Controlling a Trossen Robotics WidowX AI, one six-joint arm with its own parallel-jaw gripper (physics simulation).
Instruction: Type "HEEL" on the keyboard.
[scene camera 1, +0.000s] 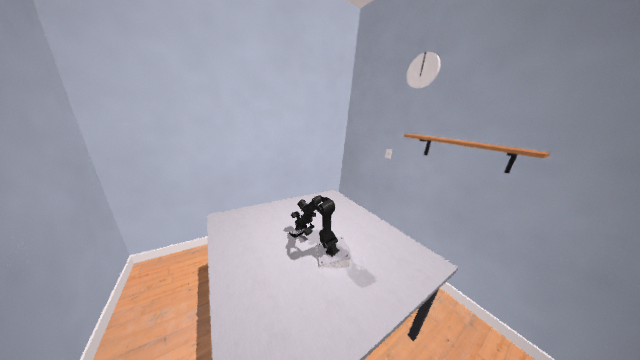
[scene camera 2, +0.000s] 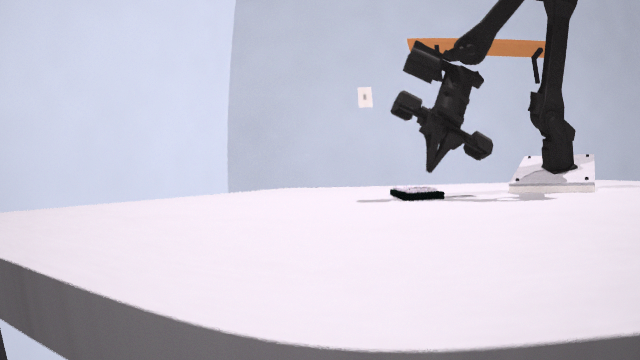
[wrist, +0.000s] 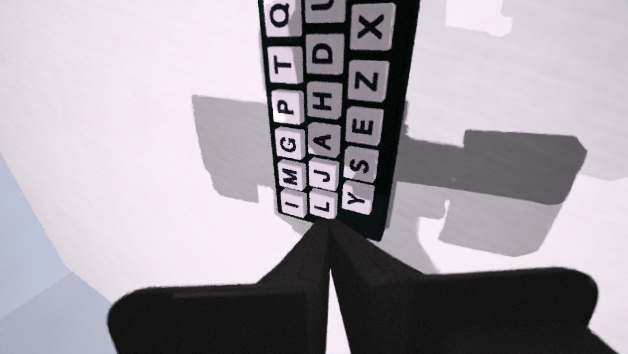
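Seen in the pictures: gripper, fingertip midpoint: (scene camera 1: 296, 230) (scene camera 2: 428, 171) (wrist: 326, 228); arm's base at its link origin: (scene camera 1: 332, 251) (scene camera 2: 559, 167).
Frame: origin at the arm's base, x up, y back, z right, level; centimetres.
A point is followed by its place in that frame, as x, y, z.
Observation:
The black keyboard (scene camera 2: 417, 194) {-3.7, -32.3, -10.5} (wrist: 389, 150) {-3.5, -28.8, -4.5} with pale lettered keys lies flat on the table. In the wrist view, its rows run up and down, with the H key (wrist: 323, 100) {-3.0, -32.0, -2.8}, the E key (wrist: 363, 126) {-3.0, -30.1, -3.5} and the L key (wrist: 322, 204) {-3.0, -31.4, -8.3} visible. My gripper (scene camera 2: 429, 171) {-0.4, -30.2, -7.4} (wrist: 326, 228) {-0.4, -30.2, -7.4} is shut and empty. Its joined tips hang above the keyboard in the scene camera 2 view, and appear just below the L key in the wrist view. In the scene camera 1 view, the arm largely hides the keyboard.
The white table (scene camera 1: 265, 305) {-4.6, 4.0, -44.6} (scene camera 2: 250, 260) {-4.6, -42.6, -51.6} bears the arm's pale base plate (scene camera 1: 327, 262) {-1.4, 3.9, -7.4} (scene camera 2: 550, 187) {-3.7, -5.6, -6.4}. An orange shelf (scene camera 1: 475, 145) (scene camera 2: 510, 48) is fixed to the wall, with a round clock (scene camera 1: 415, 72) above it in the scene camera 1 view. The arm's shadow falls across the keyboard and table.

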